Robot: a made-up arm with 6 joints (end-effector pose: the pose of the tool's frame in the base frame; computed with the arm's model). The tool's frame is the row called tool. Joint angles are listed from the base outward.
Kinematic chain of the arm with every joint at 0, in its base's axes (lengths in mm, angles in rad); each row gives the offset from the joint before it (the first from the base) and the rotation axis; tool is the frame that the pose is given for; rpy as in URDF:
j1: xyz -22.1 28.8 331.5 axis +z
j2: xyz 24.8 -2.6 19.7 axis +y
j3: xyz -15.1 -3 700.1 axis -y
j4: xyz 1 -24.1 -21.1 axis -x
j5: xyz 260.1 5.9 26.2 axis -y
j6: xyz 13.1 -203.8 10 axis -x
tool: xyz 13.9 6.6 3.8 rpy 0 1.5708 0
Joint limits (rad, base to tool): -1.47..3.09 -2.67..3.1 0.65..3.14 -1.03..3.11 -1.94..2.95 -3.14..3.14
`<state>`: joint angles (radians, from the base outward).
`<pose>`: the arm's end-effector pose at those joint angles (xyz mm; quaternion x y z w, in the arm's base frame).
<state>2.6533 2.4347 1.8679 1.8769 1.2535 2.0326</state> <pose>-764.1 332.4 -187.2 0.3773 -0.7498 0.2587 0.4781</pose>
Working (the frame after each row of the table, in the pose's form):
after j1: -22.1 28.8 331.5 0.0000 0.0000 0.9703 0.2417
after j2: -42.8 42.7 351.2 -0.9104 0.2268 0.3359 0.0837
after j3: -453.1 264.1 -171.3 -0.2713 0.0676 0.9316 0.2321
after j4: -432.5 280.4 -189.7 0.3476 0.7115 -0.6052 0.0817
after j5: -630.8 359.5 -340.7 -0.0734 0.5284 -0.6940 0.4835
after j6: -752.4 337.8 -177.9 -0.4497 0.8682 0.0838 0.1922

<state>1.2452 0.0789 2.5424 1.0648 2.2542 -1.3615</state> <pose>-3.2 -212.3 1061.4 -0.3690 -0.8416 -0.1065 0.3798</pose>
Working (the frame after each row of the table, in the pose's form):
after j1: -22.1 28.8 331.5 0.0000 0.0000 0.5831 0.8124
after j2: -11.7 51.5 351.2 -0.0230 0.0320 0.5827 0.8117
after j3: 4.0 88.5 1050.3 0.5500 -0.7661 0.1939 0.2702
after j4: 30.8 92.6 1067.4 0.3367 -0.7585 -0.2218 0.5119
after j5: -59.9 -95.5 1224.7 0.0558 0.7880 0.3993 0.4653
after j6: -1.7 -221.3 1074.3 0.3362 0.8637 -0.1857 0.3265

